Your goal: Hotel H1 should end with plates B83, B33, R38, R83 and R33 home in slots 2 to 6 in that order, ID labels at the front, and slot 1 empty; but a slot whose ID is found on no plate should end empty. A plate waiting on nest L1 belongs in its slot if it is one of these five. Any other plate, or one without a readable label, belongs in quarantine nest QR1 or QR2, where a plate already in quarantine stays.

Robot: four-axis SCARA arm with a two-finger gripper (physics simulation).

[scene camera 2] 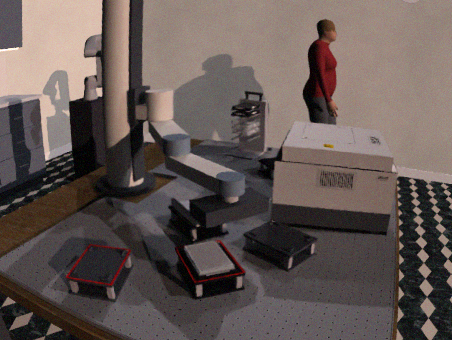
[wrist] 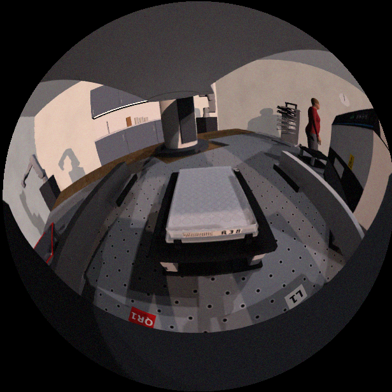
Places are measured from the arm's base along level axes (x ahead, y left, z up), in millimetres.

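Pixels of known places: gripper, fingertip midpoint: [scene camera 2: 199, 196]; arm's base, link origin: [scene camera 2: 125, 185].
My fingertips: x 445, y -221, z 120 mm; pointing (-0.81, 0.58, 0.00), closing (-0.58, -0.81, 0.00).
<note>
Ahead of a thing's pixels: the offset from my fingertips to its middle. "spot": to the spot under its first point.
My gripper [scene camera 2: 209, 223] [wrist: 206, 159] is open, its two fingers apart on either side of a pale plate [wrist: 210, 200] labelled R38. The plate lies flat on a black nest @[spot: dx +56, dy -6, dz -103 mm] [scene camera 2: 216, 232] [wrist: 265, 241], its label facing the near side. The gripper hides this plate in the scene view. Another pale plate @[dx +130, dy -218, dz -50 mm] [scene camera 2: 209, 258] lies on a red-rimmed nest @[spot: dx +209, dy -240, dz -97 mm] [scene camera 2: 235, 285]; its label is not readable. A second red-rimmed nest @[dx -94, dy -361, dz -80 mm] [scene camera 2: 100, 265] and a black nest @[dx +256, dy -37, dz -81 mm] [scene camera 2: 280, 242] are empty. The hotel @[dx -135, dy +808, dz +39 mm] [scene camera 2: 261, 127] [wrist: 296, 131] stands at the back; its slot contents are too small to tell.
A large white instrument @[dx +346, dy +320, dz +19 mm] [scene camera 2: 305, 200] [wrist: 350, 145] stands at the right. The arm's column [scene camera 2: 115, 100] [wrist: 172, 125] rises at the back left. A QR1 tag [wrist: 142, 317] and an L1 tag [wrist: 296, 296] lie on the table. A person in red [scene camera 2: 322, 70] [wrist: 313, 120] stands behind.
</note>
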